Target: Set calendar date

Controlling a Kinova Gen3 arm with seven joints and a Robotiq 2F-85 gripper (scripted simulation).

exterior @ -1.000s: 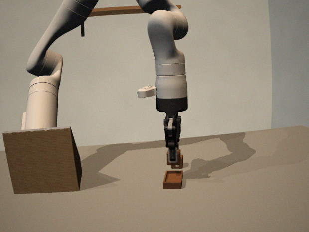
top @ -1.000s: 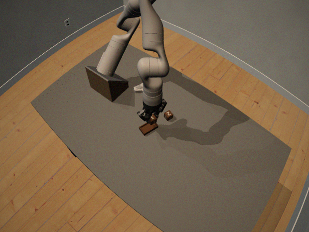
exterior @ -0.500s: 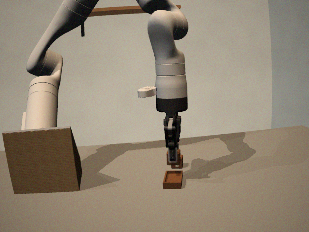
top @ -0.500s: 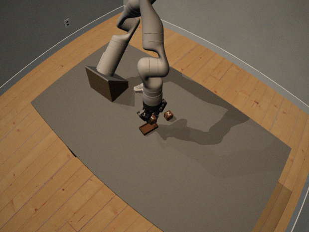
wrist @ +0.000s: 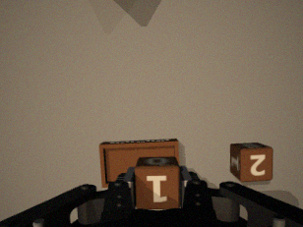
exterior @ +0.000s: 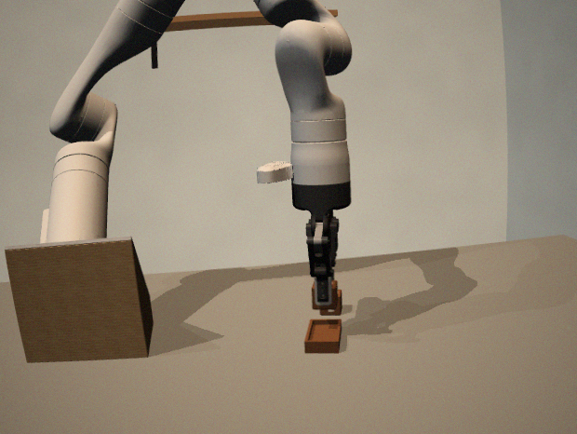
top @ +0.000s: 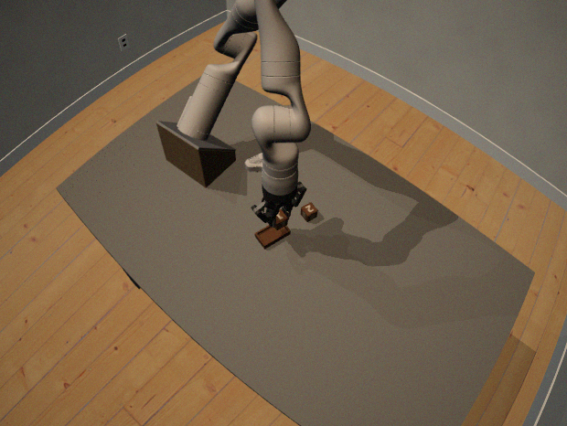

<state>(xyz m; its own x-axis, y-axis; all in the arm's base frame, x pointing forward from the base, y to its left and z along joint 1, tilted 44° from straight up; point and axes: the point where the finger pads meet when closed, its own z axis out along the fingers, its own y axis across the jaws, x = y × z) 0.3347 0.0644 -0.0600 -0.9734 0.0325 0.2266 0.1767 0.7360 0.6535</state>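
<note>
Now: the brown tray 1 cm behind my hand, 2 cm to the right of it and 6 cm below it. Also, from my hand: brown cube 2 cm ahead, 9 cm to the left, 6 cm below.
</note>
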